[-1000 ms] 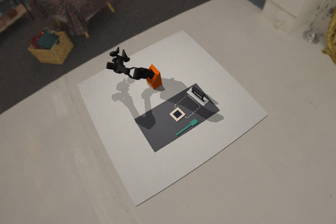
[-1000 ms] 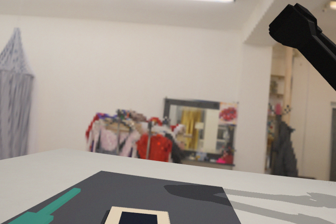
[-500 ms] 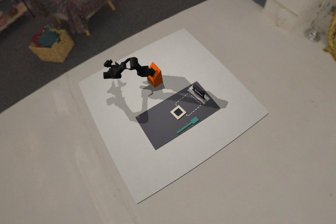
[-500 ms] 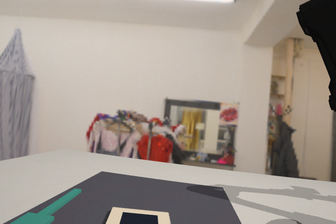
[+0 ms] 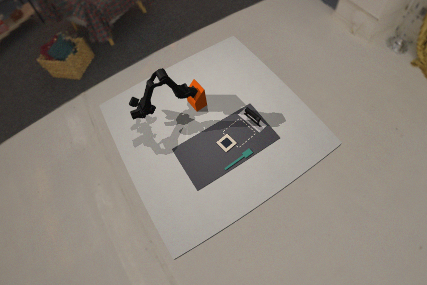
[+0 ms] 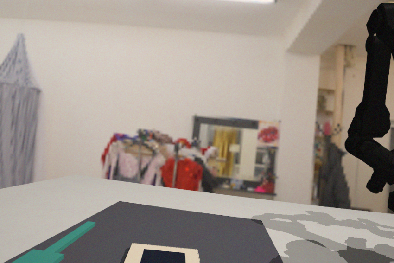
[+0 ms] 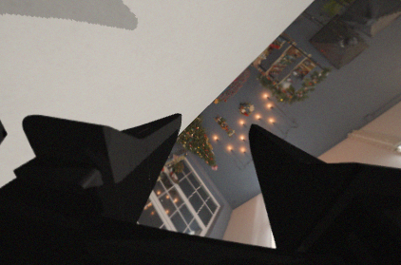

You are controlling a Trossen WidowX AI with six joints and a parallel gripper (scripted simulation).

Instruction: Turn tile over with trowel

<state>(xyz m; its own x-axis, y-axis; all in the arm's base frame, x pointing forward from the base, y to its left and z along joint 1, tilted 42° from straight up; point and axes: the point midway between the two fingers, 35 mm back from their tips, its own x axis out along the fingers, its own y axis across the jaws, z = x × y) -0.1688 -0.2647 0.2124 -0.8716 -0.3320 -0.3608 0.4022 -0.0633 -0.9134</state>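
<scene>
My gripper tip is now 60 cm short of the tan square tile, 32 cm to the right of it and 9 cm above it. From my gripper tip the other things lie so: teal trowel (74 cm ahead, 33 cm to the left, 9 cm below); dark mat (60 cm ahead, 31 cm to the left, 12 cm below).
</scene>
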